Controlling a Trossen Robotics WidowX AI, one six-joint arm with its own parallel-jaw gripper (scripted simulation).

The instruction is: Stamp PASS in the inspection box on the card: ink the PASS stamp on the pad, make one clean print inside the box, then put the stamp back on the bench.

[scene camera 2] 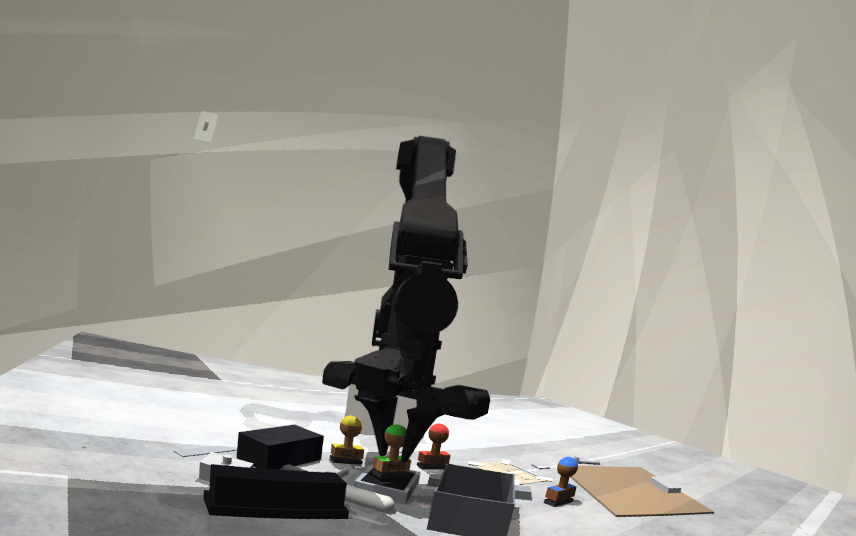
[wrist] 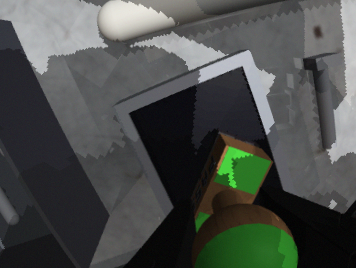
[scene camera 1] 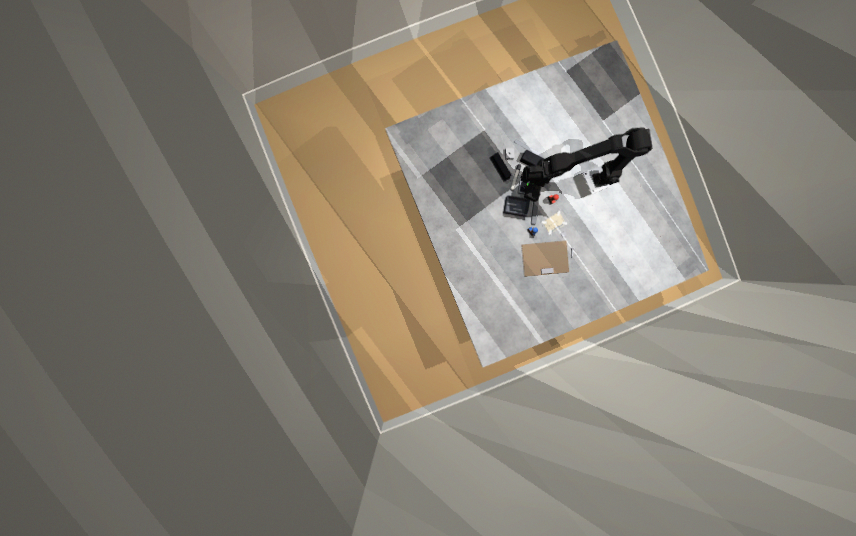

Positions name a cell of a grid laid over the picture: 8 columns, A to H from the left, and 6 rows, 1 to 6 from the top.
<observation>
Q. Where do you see a green-knobbed PASS stamp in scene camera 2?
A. At D6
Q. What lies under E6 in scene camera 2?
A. A red-knobbed stamp.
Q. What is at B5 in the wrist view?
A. A grey bin.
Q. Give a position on a brown card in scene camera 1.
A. F3
</observation>
